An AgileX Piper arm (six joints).
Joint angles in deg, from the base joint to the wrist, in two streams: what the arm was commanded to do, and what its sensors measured. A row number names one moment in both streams.
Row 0, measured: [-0.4, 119.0, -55.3, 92.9, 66.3, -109.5]
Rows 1 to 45, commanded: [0.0, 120.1, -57.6, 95.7, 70.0, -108.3]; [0.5, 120.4, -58.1, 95.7, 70.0, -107.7]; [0.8, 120.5, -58.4, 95.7, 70.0, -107.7]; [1.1, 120.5, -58.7, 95.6, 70.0, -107.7]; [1.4, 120.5, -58.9, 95.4, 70.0, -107.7]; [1.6, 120.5, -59.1, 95.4, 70.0, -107.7]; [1.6, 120.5, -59.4, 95.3, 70.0, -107.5]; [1.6, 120.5, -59.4, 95.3, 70.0, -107.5]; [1.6, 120.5, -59.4, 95.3, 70.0, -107.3]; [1.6, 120.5, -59.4, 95.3, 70.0, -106.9]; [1.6, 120.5, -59.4, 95.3, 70.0, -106.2]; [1.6, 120.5, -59.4, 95.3, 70.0, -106.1]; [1.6, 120.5, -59.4, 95.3, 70.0, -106.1]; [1.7, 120.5, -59.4, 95.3, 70.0, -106.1]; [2.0, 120.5, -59.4, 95.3, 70.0, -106.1]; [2.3, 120.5, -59.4, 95.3, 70.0, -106.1]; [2.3, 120.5, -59.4, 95.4, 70.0, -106.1]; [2.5, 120.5, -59.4, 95.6, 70.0, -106.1]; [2.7, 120.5, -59.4, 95.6, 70.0, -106.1]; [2.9, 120.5, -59.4, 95.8, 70.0, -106.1]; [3.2, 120.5, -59.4, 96.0, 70.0, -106.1]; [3.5, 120.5, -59.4, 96.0, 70.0, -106.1]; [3.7, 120.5, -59.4, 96.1, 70.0, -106.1]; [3.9, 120.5, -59.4, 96.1, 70.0, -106.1]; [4.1, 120.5, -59.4, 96.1, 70.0, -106.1]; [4.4, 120.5, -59.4, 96.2, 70.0, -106.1]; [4.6, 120.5, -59.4, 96.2, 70.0, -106.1]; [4.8, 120.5, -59.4, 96.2, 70.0, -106.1]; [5.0, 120.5, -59.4, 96.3, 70.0, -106.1]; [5.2, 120.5, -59.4, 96.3, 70.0, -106.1]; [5.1, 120.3, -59.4, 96.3, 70.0, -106.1]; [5.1, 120.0, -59.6, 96.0, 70.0, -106.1]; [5.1, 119.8, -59.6, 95.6, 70.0, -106.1]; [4.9, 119.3, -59.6, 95.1, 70.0, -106.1]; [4.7, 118.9, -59.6, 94.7, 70.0, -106.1]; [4.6, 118.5, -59.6, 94.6, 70.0, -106.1]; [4.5, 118.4, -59.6, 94.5, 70.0, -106.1]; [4.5, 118.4, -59.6, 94.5, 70.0, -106.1]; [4.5, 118.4, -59.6, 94.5, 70.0, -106.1]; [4.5, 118.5, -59.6, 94.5, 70.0, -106.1]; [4.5, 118.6, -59.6, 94.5, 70.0, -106.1]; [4.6, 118.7, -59.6, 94.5, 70.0, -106.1]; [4.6, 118.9, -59.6, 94.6, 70.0, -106.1]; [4.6, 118.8, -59.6, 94.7, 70.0, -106.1]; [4.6, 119.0, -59.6, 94.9, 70.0, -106.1]
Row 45, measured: [4.3, 119.6, -58.9, 92.4, 64.8, -106.1]
